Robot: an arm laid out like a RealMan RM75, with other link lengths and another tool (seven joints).
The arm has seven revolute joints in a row. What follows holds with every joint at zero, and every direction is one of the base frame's.
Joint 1 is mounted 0.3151 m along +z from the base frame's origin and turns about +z.
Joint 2 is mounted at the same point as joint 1 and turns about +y.
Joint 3 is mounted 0.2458 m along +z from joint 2 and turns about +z.
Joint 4 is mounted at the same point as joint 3 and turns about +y.
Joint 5 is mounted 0.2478 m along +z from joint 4 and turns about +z.
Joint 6 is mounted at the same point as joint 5 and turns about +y.
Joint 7 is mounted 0.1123 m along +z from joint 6 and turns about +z.
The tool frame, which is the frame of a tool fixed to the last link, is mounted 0.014 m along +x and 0.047 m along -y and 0.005 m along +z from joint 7; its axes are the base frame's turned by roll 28.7, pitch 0 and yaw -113.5 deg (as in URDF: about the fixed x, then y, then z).
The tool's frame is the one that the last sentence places.
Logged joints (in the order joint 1, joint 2, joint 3, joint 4, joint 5, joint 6, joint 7), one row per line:
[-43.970, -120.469, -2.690, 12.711, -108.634, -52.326, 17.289]
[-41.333, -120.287, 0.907, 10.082, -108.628, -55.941, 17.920]
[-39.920, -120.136, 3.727, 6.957, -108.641, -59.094, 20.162]
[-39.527, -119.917, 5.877, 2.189, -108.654, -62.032, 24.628]
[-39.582, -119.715, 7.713, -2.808, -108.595, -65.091, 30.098]
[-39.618, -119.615, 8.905, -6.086, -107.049, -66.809, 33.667]
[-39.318, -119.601, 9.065, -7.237, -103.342, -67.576, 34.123]
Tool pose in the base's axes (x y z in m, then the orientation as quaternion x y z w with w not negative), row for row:
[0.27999, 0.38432, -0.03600, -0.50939, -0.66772, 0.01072, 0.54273]
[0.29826, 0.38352, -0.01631, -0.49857, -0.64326, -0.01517, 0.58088]
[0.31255, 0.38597, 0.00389, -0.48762, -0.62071, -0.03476, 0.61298]
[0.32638, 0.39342, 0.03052, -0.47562, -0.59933, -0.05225, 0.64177]
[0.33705, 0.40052, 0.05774, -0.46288, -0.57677, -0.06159, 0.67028]
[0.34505, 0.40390, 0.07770, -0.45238, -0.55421, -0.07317, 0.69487]
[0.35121, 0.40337, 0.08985, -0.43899, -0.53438, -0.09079, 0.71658]
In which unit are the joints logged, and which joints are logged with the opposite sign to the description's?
The joints are logged in degrees. Opposite sign: joint 1, joint 2.
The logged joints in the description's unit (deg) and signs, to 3 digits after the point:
[43.970, 120.469, -2.690, 12.711, -108.634, -52.326, 17.289]
[41.333, 120.287, 0.907, 10.082, -108.628, -55.941, 17.920]
[39.920, 120.136, 3.727, 6.957, -108.641, -59.094, 20.162]
[39.527, 119.917, 5.877, 2.189, -108.654, -62.032, 24.628]
[39.582, 119.715, 7.713, -2.808, -108.595, -65.091, 30.098]
[39.618, 119.615, 8.905, -6.086, -107.049, -66.809, 33.667]
[39.318, 119.601, 9.065, -7.237, -103.342, -67.576, 34.123]

